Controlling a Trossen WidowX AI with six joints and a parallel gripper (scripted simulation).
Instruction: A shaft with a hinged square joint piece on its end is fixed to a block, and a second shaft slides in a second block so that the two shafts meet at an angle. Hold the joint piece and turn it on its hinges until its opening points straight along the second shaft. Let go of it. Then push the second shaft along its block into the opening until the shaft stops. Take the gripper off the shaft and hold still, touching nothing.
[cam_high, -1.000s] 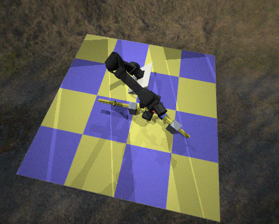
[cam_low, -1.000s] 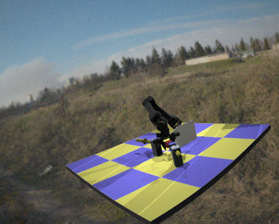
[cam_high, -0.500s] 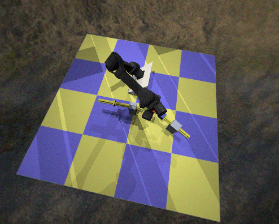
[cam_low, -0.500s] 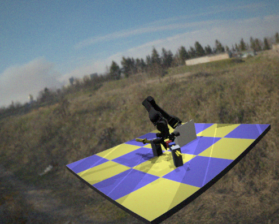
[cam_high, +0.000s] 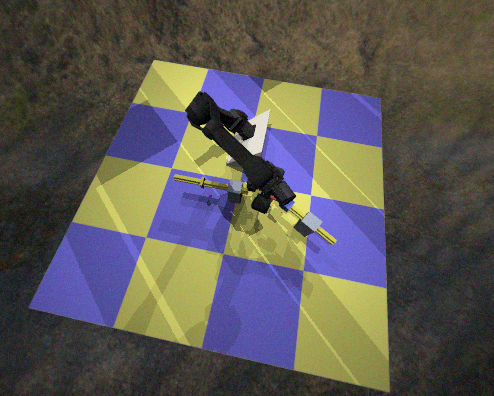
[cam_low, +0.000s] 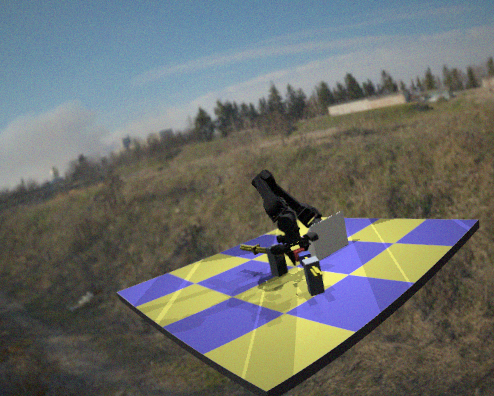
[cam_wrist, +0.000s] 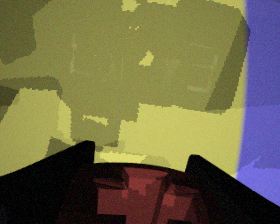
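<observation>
Now: gripper tip 10 mm to the right of the red joint piece and 40 mm below it.
</observation>
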